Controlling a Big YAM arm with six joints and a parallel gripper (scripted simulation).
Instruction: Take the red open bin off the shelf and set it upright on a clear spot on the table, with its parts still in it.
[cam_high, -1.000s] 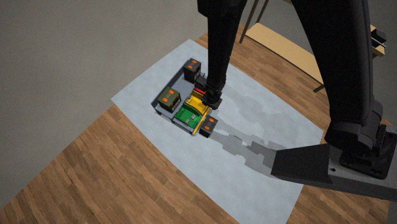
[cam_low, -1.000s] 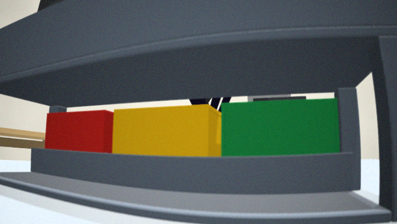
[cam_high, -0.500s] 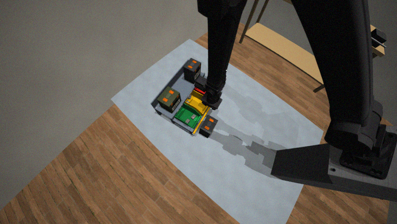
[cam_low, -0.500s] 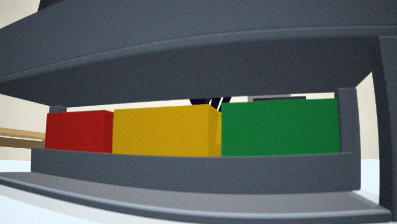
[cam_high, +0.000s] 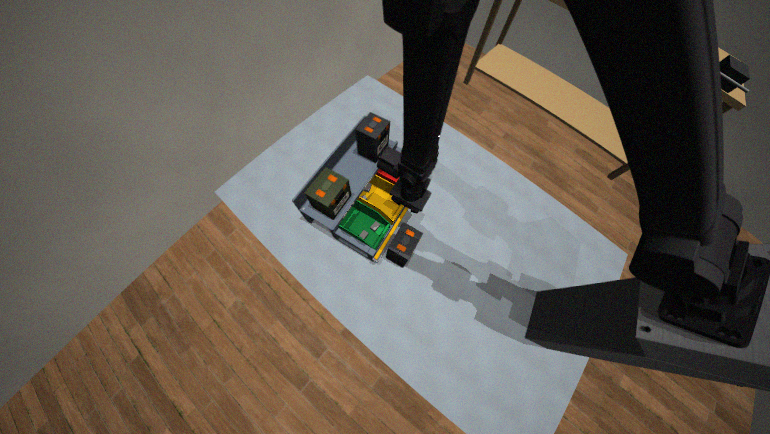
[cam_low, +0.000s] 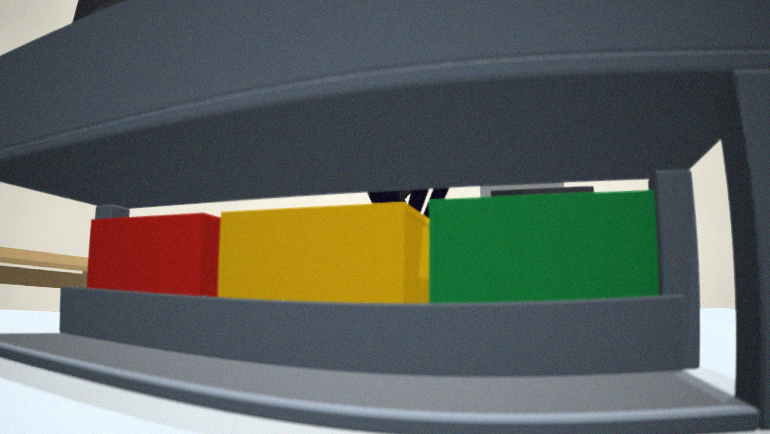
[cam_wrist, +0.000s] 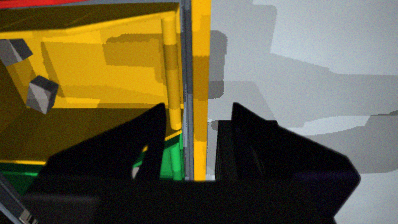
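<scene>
My hand is 30 mm above the thin yellow rod. Also, from my hand: green bin: 140 mm to the left, 60 mm ahead, 40 mm below; then yellow bin: 90 mm ahead, 40 mm to the left, 40 mm below; then red open bin: 140 mm ahead, 70 mm to the right, 40 mm below.
</scene>
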